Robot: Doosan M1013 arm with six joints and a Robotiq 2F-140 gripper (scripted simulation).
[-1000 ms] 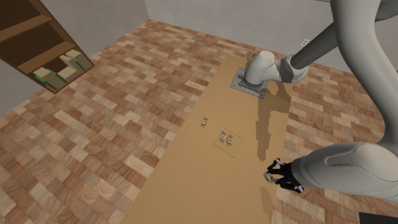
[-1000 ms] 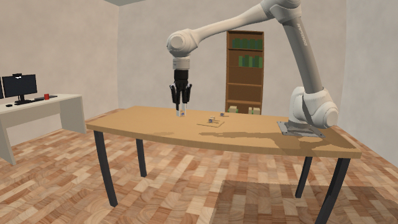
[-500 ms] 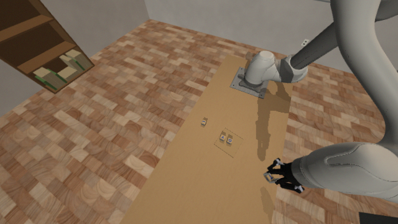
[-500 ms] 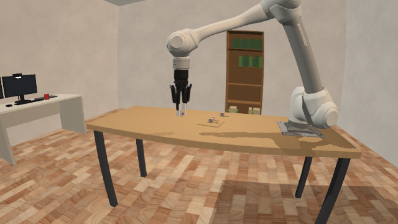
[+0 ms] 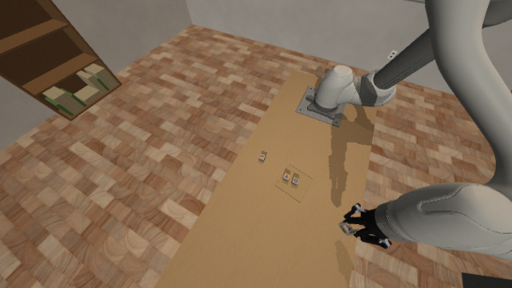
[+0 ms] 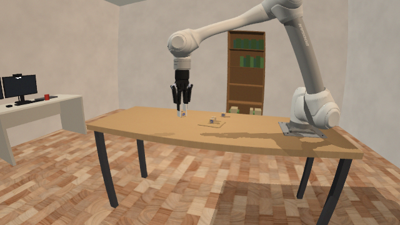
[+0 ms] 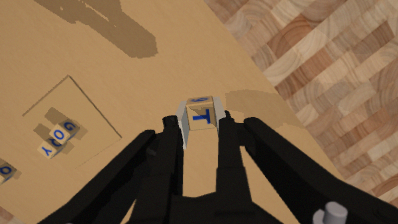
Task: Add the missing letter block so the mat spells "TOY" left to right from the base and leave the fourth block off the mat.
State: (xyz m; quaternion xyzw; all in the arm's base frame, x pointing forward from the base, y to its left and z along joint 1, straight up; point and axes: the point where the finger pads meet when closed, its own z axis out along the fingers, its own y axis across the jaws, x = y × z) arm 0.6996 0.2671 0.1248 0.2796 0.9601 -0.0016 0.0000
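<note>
Now: hand 110 mm past the O block, 240 mm to the left of it and 110 mm above it. From my hand the other things lie so: thin mat (110 mm behind, 240 mm to the right, 130 mm below); then T block (20 mm below); then Y block (110 mm behind, 280 mm to the right, 110 mm below).
</note>
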